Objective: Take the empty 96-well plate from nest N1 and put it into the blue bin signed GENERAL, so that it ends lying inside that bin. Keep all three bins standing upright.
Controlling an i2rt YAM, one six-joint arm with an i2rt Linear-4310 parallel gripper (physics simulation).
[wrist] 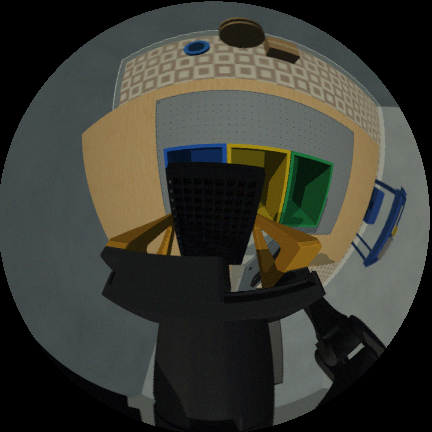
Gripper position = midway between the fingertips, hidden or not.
Observation:
In view: my gripper [213, 217], a green bin [308, 181], a black 96-well plate [213, 204] and a blue bin [209, 152].

